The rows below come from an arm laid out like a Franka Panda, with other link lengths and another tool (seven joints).
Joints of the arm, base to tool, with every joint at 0 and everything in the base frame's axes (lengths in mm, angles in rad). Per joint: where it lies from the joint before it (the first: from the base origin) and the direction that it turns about. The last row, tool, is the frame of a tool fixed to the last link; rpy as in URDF.
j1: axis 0 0 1 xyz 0 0 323.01
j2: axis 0 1 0 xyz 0 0 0
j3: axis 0 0 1 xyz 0 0 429.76
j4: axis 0 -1 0 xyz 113.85 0 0
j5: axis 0 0 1 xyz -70.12 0 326.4
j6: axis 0 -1 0 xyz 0 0 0
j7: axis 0 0 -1 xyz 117.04 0 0
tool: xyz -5 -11 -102.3 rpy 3.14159 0.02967 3.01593
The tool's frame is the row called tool.
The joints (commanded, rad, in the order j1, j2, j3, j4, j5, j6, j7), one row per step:
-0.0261, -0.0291, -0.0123, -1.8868, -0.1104, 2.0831, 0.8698
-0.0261, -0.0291, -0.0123, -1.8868, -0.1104, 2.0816, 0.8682
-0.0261, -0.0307, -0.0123, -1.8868, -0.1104, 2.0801, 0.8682
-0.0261, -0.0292, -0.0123, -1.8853, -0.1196, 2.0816, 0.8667
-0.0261, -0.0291, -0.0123, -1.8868, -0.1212, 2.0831, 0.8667
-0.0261, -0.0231, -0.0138, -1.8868, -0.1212, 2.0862, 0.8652
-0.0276, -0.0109, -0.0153, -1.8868, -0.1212, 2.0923, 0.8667
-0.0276, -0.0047, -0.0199, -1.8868, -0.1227, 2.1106, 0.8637
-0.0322, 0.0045, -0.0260, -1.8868, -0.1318, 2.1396, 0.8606
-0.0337, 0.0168, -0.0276, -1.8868, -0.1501, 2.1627, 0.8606
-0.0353, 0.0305, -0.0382, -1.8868, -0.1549, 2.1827, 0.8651
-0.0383, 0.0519, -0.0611, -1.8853, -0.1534, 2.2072, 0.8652
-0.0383, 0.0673, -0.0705, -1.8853, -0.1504, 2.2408, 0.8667
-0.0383, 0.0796, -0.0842, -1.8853, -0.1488, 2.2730, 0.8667
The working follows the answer.
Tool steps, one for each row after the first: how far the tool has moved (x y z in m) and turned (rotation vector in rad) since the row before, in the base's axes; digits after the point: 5 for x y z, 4 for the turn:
-0.00011, -0.00004, -0.00018, -0.0003, 0.0017, 0.0014
-0.00065, -0.00001, 0.00071, 0.0000, -0.0001, -0.0002
0.00078, -0.00036, 0.00011, -0.0092, -0.0010, 0.0042
0.00000, -0.00003, -0.00055, -0.0015, 0.0002, 0.0006
0.00218, -0.00088, -0.00298, -0.0001, 0.0031, 0.0003
0.00435, -0.00170, -0.00613, 0.0006, 0.0060, -0.0038
0.00326, -0.00251, -0.00123, -0.0020, -0.0116, 0.0009
0.00474, -0.00611, -0.00156, -0.0095, -0.0188, -0.0014
0.00549, -0.00204, -0.00406, -0.0172, -0.0096, 0.0059
0.00517, -0.00689, -0.00543, -0.0035, -0.0064, -0.0120
0.00703, -0.01475, -0.00879, 0.0004, -0.0044, -0.0229
0.00636, -0.00501, -0.00489, 0.0016, -0.0183, -0.0070
0.00485, -0.00755, -0.00321, -0.0009, -0.0197, -0.0096

Tool pose at each row, in the base's axes (x y z in m, rotation vector in rad; rounded; the steps above come from the unrounded poses):
0.55927, -0.02899, 0.65520, 1.3660, 2.5228, -0.0007
0.55916, -0.02903, 0.65501, 1.3647, 2.5250, -0.0020
0.55852, -0.02904, 0.65572, 1.3649, 2.5247, -0.0020
0.55929, -0.02939, 0.65583, 1.3557, 2.5237, -0.0121
0.55929, -0.02943, 0.65528, 1.3544, 2.5237, -0.0139
0.56147, -0.03031, 0.65230, 1.3550, 2.5264, -0.0162
0.56582, -0.03201, 0.64617, 1.3619, 2.5290, -0.0202
0.56909, -0.03452, 0.64494, 1.3563, 2.5194, -0.0146
0.57383, -0.04062, 0.64339, 1.3483, 2.4999, -0.0140
0.57932, -0.04266, 0.63933, 1.3312, 2.4901, -0.0277
0.58448, -0.04955, 0.63390, 1.3428, 2.4757, -0.0304
0.59151, -0.06430, 0.62511, 1.3699, 2.4568, -0.0323
0.59787, -0.06930, 0.62022, 1.3735, 2.4376, -0.0193
0.60272, -0.07685, 0.61701, 1.3786, 2.4146, -0.0092

